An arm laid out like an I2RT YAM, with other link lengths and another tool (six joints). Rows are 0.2 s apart.
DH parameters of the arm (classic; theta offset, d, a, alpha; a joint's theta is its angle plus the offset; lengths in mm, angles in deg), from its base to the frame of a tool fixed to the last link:
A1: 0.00 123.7 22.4 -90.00
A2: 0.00 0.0 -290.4 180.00
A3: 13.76 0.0 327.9 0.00
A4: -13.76 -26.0 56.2 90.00
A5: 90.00 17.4 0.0 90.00
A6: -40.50 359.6 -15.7 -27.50
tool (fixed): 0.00 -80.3 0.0 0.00
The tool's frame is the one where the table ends.
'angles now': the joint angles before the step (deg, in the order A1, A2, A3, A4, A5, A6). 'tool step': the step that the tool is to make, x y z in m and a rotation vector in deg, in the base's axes. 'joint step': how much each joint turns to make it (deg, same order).
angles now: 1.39, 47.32, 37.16, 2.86, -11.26, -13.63
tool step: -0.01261, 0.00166, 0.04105, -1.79, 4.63, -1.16
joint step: 2.53, 0.97, 12.90, -16.79, 3.90, -0.94
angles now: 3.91, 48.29, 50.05, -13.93, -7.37, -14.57
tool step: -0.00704, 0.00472, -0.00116, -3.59, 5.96, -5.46
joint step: 10.33, 3.74, 8.43, -11.23, 15.89, 1.67
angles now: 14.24, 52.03, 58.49, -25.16, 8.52, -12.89
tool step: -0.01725, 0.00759, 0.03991, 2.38, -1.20, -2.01
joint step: 5.79, -0.15, 5.80, -5.01, 6.81, 4.36
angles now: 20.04, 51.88, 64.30, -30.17, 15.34, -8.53
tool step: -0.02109, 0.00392, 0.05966, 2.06, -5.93, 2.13
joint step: 0.18, -2.93, 3.59, -0.09, -1.86, -0.61
